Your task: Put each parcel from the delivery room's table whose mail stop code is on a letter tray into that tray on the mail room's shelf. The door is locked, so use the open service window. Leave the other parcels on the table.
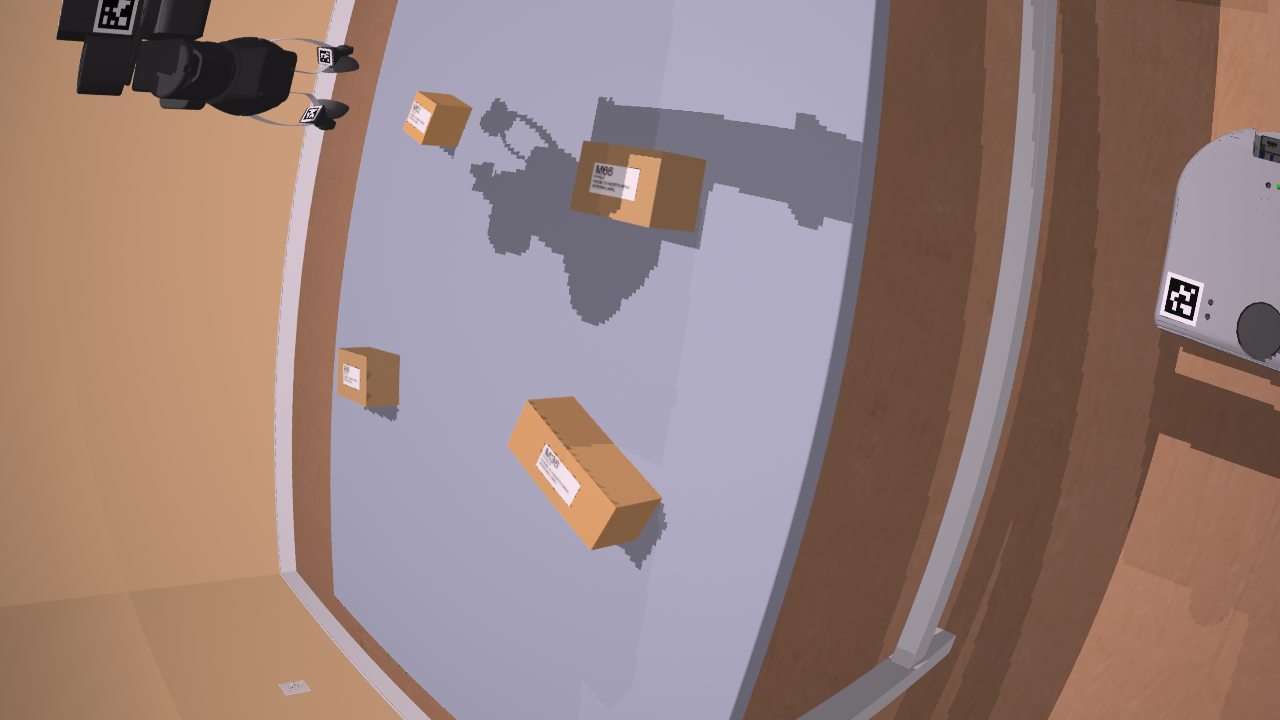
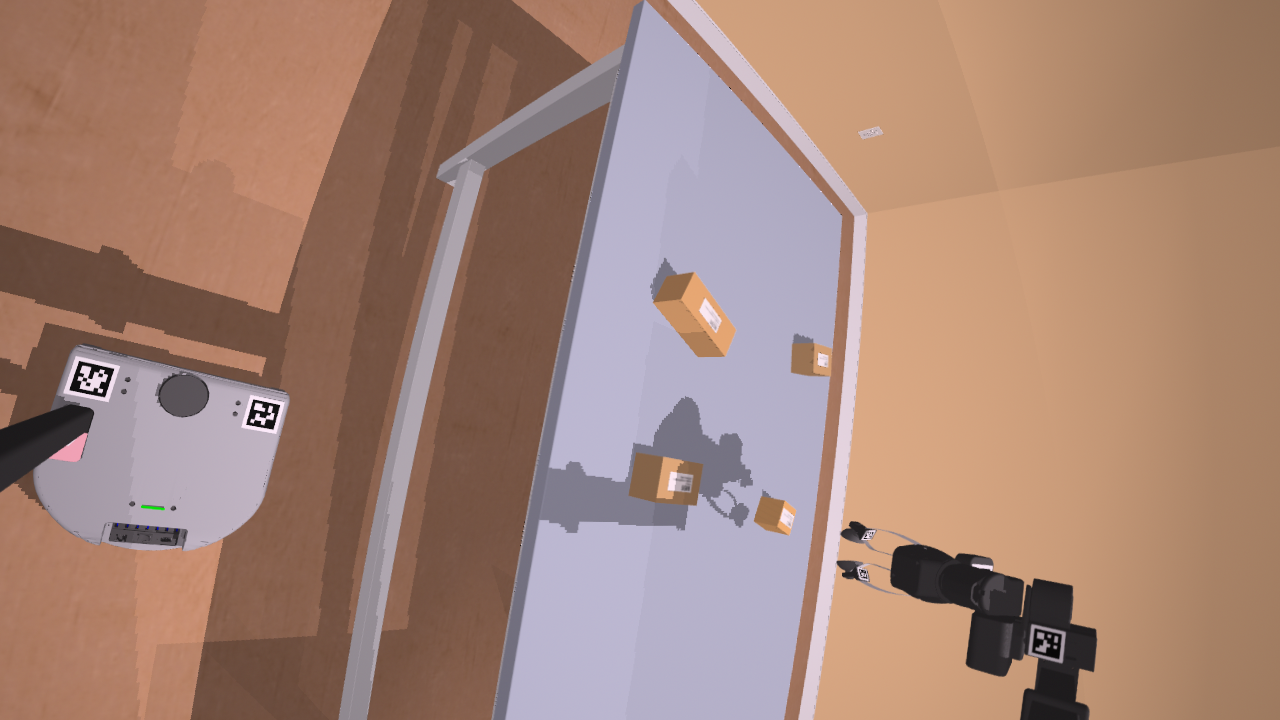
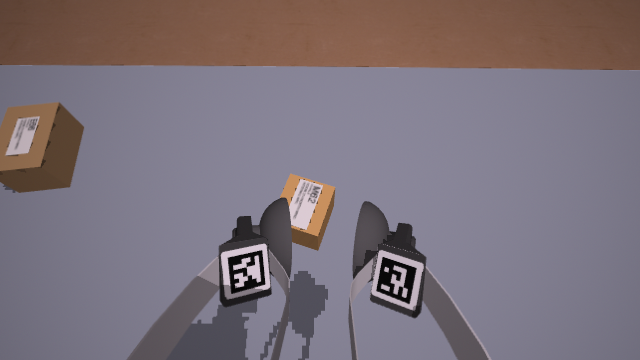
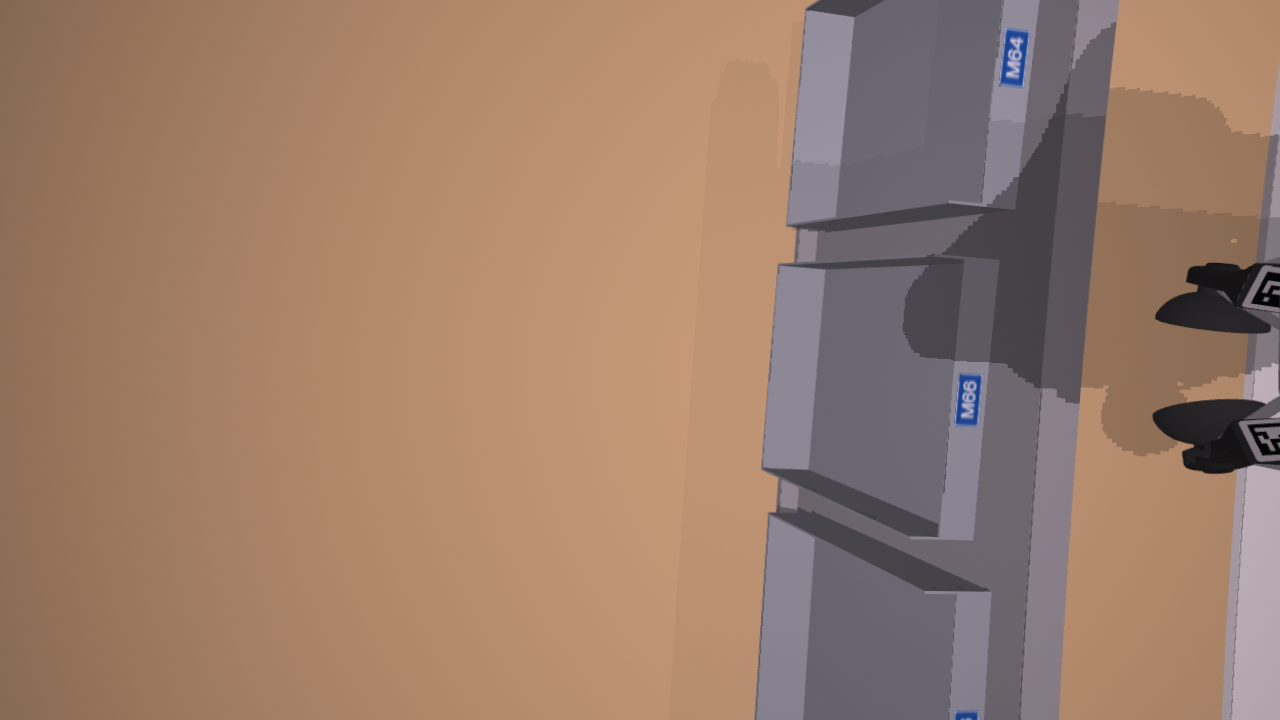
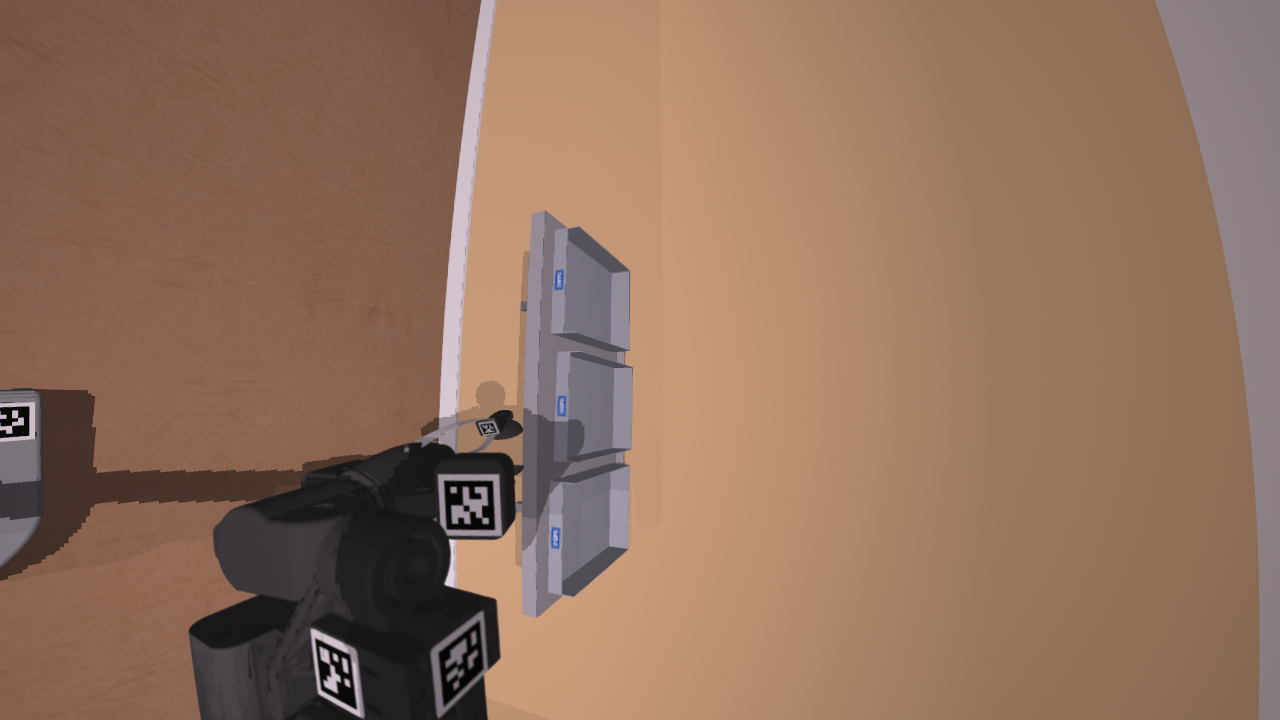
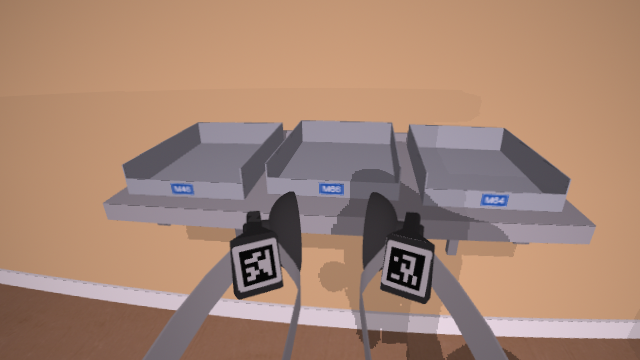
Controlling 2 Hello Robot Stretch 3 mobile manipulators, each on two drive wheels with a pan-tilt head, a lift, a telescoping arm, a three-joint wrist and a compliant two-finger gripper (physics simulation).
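Note:
On the table (image 1: 447,501) (image 2: 626,608) (image 3: 450,140) lie parcel M62 (image 1: 436,119) (image 2: 775,515) (image 3: 310,210), parcel M66 (image 1: 640,186) (image 2: 665,479), the long parcel M36 (image 1: 583,472) (image 2: 695,313) and a small parcel (image 1: 368,377) (image 2: 810,358) (image 3: 40,147), its code too small to read. The r1 gripper (image 1: 340,87) (image 2: 843,549) (image 3: 322,235) is open above the table near M62. The r2 gripper (image 4: 1161,365) (image 5: 517,447) (image 6: 332,230) is open before the trays marked M64 (image 4: 819,107) (image 5: 620,501) (image 6: 470,137), M66 (image 4: 792,367) (image 5: 622,402) (image 6: 347,131) and apparently M46 (image 4: 783,617) (image 5: 620,304) (image 6: 240,132).
The shelf (image 4: 1047,537) (image 5: 537,358) (image 6: 165,214) is fixed to a wall under the trays. The r1 base (image 1: 1226,250) (image 2: 170,447) stands beside the table's lower bar (image 1: 1011,268) (image 2: 411,402). Part of the r2 base (image 5: 17,465) shows at the left edge. The service window does not show.

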